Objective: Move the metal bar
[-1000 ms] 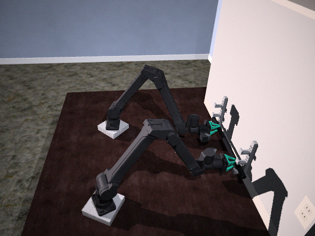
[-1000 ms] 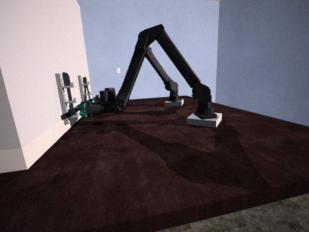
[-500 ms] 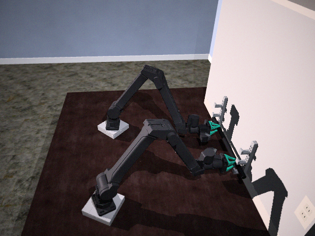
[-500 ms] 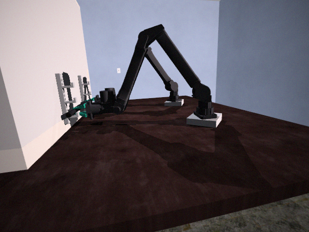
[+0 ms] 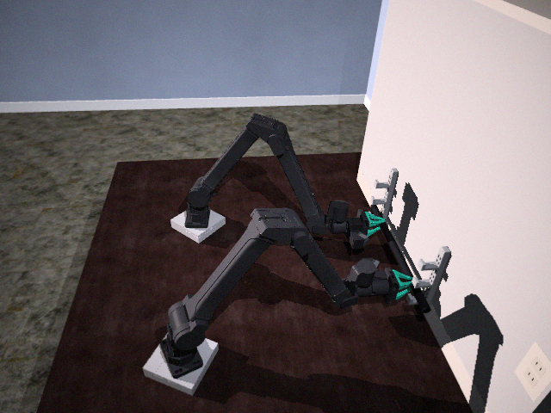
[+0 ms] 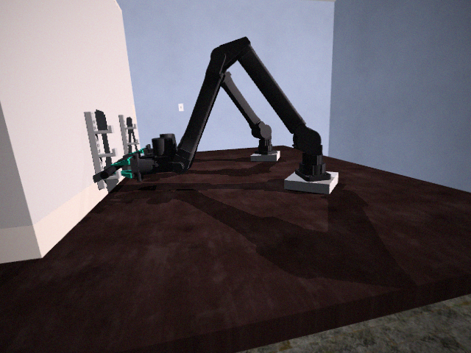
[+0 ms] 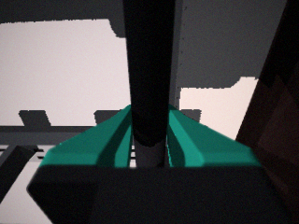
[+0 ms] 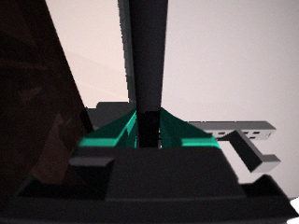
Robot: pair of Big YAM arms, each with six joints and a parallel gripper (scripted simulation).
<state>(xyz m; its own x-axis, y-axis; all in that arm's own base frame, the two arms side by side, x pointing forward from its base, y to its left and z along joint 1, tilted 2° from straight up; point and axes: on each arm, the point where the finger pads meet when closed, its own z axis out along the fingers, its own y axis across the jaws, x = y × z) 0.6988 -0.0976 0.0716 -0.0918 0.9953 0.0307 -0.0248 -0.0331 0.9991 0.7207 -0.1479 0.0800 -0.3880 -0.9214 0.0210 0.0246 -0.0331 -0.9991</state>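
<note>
My right hand is 150 mm to the right of the dark metal bar and 10 mm past it. From my right hand the other things lie so: white wall (360 mm above, 180 mm ahead, 130 mm to the left).
</note>
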